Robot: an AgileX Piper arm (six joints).
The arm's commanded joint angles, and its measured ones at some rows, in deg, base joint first. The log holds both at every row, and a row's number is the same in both.
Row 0, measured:
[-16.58, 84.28, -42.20, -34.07, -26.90, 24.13]
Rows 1 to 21, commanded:
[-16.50, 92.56, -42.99, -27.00, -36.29, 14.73]
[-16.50, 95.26, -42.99, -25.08, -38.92, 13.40]
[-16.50, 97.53, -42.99, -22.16, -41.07, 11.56]
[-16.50, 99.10, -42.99, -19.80, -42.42, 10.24]
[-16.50, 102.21, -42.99, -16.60, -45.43, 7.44]
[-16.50, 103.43, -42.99, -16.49, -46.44, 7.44]
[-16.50, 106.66, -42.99, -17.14, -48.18, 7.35]
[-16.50, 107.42, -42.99, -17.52, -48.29, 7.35]
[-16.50, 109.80, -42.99, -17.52, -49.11, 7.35]
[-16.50, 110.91, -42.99, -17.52, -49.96, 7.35]
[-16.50, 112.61, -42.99, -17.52, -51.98, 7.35]
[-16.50, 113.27, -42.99, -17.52, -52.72, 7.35]
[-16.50, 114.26, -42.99, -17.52, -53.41, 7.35]
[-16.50, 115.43, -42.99, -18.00, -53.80, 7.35]
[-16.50, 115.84, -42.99, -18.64, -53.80, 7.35]
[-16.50, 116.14, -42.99, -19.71, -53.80, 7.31]
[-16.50, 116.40, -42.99, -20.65, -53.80, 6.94]
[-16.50, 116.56, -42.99, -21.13, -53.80, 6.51]
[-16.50, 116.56, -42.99, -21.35, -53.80, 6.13]
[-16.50, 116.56, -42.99, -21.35, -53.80, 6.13]
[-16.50, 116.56, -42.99, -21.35, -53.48, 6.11]
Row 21, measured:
[-16.58, 117.10, -42.32, -20.61, -50.22, 6.96]
